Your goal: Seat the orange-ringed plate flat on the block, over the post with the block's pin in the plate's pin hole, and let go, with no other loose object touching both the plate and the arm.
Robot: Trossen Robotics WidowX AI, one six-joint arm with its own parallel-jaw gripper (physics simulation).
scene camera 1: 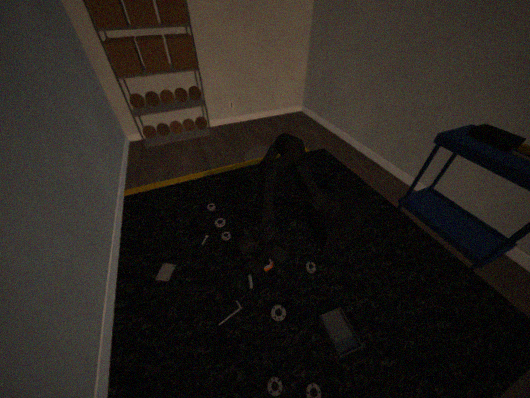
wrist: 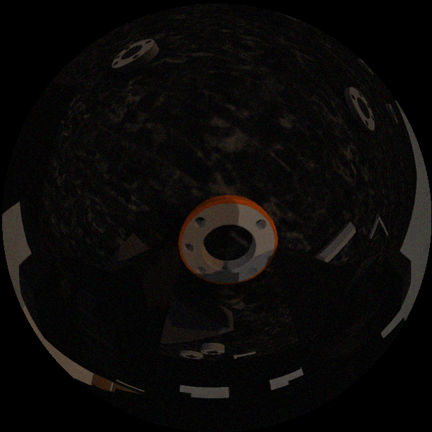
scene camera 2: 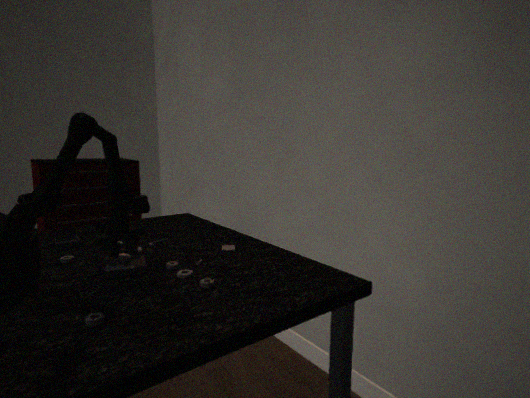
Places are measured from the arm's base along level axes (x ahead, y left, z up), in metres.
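Pixels of known places: gripper, fingertip midpoint: (scene camera 1: 264, 262); arm's base, link origin: (scene camera 1: 331, 210) (scene camera 2: 15, 226).
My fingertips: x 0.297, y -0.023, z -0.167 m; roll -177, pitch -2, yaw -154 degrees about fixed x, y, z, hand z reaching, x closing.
For each thing: its top centre in the pictures, then the offset to it from my fingertips. "spot": a spot on its surface instead.
- orange-ringed plate, top centre: (scene camera 1: 265, 261) dx -0.002, dy +0.005, dz +0.010 m
- block, surface spot: (scene camera 2: 120, 267) spot: dx -0.065, dy -0.138, dz +0.023 m
- pale bar, top centre: (scene camera 1: 250, 280) dx +0.087, dy +0.045, dz +0.011 m
- L-shaped rod, top centre: (scene camera 1: 228, 312) dx +0.202, dy +0.104, dz +0.005 m
- grey tray, top centre: (scene camera 1: 340, 330) (scene camera 2: 67, 238) dx -0.080, dy +0.338, dz +0.024 m
- pale flat piece, top centre: (scene camera 2: 228, 247) (scene camera 1: 165, 271) dx +0.357, dy -0.158, dz +0.004 m
The orange-ringed plate (wrist: 220, 212) (scene camera 1: 268, 267) is pale with an orange rim, a large central hole and small holes. It lies between the fingers of my gripper (wrist: 228, 257), which appears shut on its sides in the wrist view; the dark fingers are hard to make out. In scene camera 2 the plate (scene camera 2: 124, 256) shows small and pale at the foot of the arm. The block (wrist: 132, 247) (scene camera 2: 120, 267) is dark grey, beside the plate toward the arm's base, and partly hidden behind a finger. The block's post and pin do not show.
Several pale ringed plates (scene camera 1: 273, 313) (wrist: 369, 122) lie around on the dark table. A pale bar (scene camera 1: 250, 282) (wrist: 337, 243) and an L-shaped rod (scene camera 1: 231, 316) lie near the orange-ringed plate. A grey tray (scene camera 1: 341, 330) and a pale flat piece (scene camera 1: 165, 272) (scene camera 2: 228, 247) lie farther off.
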